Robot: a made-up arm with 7 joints.
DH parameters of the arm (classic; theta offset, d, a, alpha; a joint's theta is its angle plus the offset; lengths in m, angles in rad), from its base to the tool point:
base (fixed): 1.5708 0.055 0 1.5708
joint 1: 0 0.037 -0.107 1.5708
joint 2: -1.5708 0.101 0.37 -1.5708
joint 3: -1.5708 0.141 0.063 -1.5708
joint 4: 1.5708 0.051 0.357 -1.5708
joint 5: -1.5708 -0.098 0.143 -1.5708
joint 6: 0 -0.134 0.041 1.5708
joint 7: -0.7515 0 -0.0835 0
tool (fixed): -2.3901 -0.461 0 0
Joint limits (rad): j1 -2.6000..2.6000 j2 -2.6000..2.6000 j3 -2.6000..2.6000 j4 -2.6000..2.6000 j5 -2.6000..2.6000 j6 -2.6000..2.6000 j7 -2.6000..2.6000
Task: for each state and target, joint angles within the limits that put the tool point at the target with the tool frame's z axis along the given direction. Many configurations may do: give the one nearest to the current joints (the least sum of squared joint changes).
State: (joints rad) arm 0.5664 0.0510 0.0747 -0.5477 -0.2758 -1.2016 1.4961
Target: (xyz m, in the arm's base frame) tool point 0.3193 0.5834 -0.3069 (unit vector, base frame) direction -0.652 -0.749 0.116
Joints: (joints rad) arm 0.1087 1.1586 -0.2198 -0.7083 -0.9430 -0.8534 1.4607
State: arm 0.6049 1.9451 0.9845 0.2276 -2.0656 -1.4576 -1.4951
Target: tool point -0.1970 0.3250 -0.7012 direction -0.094 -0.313 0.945
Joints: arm -0.2473 1.3230 1.0254 0.0646 -2.6000 -0.5679 -0.6340
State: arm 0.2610 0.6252 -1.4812 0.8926 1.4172 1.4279 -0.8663
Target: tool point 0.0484 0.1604 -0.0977 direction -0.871 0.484 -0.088
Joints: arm 0.0616 1.4278 -1.5431 0.7226 1.4359 1.6508 -0.8301
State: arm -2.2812 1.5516 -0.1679 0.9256 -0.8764 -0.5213 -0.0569
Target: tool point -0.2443 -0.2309 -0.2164 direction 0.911 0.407 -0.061
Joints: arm -1.9000 1.8131 -0.4407 1.5900 -1.4818 -0.4646 0.0275
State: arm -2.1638 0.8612 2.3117 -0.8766 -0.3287 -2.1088 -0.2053
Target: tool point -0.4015 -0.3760 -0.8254 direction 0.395 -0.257 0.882
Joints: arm -2.5504 1.1033 1.5938 -1.2471 0.5199 -1.6443 -0.1946
